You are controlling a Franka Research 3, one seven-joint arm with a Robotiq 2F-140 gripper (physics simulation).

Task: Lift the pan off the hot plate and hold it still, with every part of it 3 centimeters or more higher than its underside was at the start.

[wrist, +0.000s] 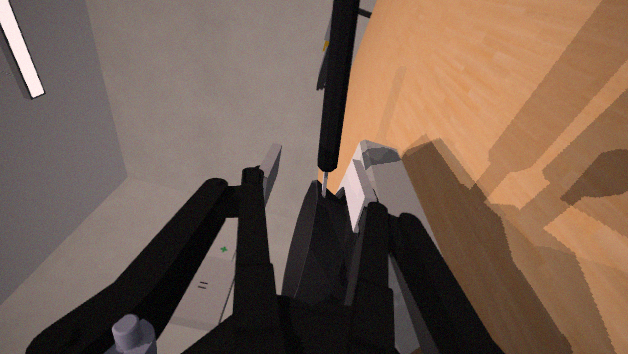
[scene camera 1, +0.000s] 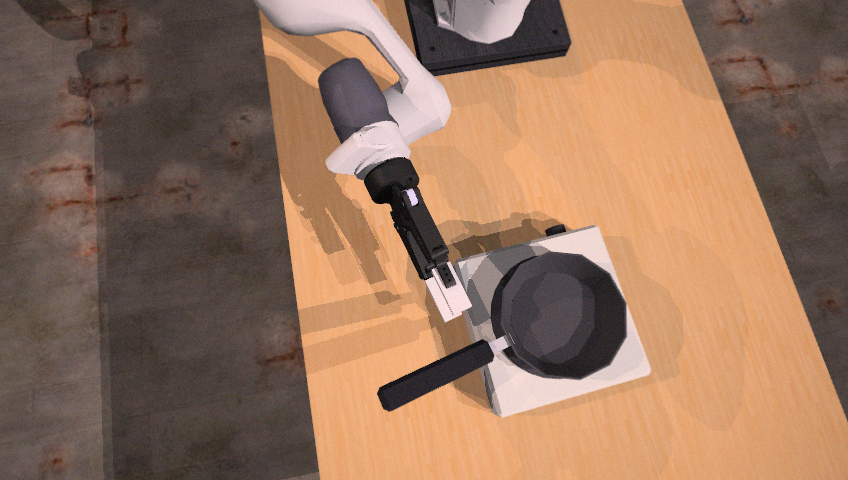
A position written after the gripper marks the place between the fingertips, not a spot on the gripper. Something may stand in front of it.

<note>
In view: the gripper (scene camera 1: 457,314), a white hot plate (scene camera 1: 483,277) and a dark pan (scene camera 1: 563,315).
The gripper also shows in the wrist view (wrist: 314,166).
</note>
